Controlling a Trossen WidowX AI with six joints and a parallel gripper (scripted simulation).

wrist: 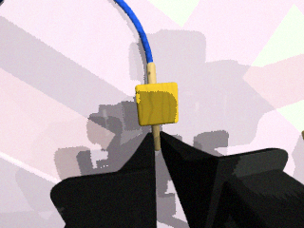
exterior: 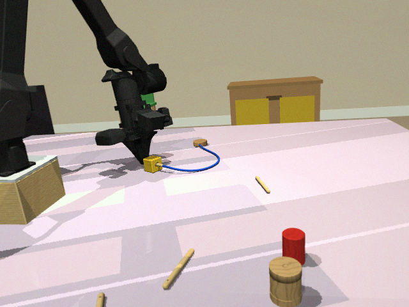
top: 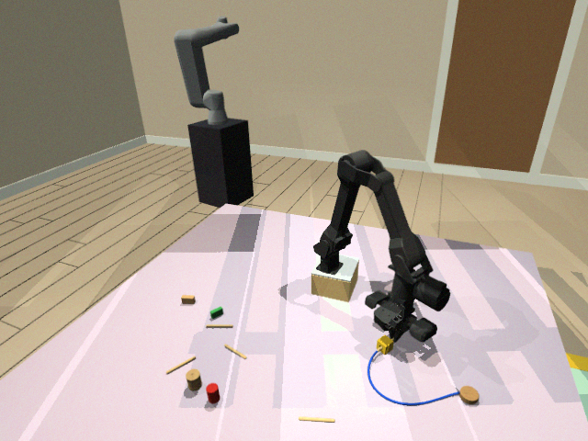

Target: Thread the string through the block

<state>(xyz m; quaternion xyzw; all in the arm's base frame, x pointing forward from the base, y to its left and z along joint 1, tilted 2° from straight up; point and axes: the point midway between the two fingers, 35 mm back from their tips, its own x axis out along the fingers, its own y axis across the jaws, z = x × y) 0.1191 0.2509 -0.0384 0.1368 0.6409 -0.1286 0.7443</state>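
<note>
Right now the yellow block is 3 cm ahead of my gripper tip and 1 cm to the right of it. Round my gripper tip: red cylinder (37 cm ahead, 30 cm to the right, 1 cm above); then round wooden button (20 cm to the left, 7 cm ahead); then thin wooden stick (4 cm ahead, 2 cm to the right, 1 cm above).
</note>
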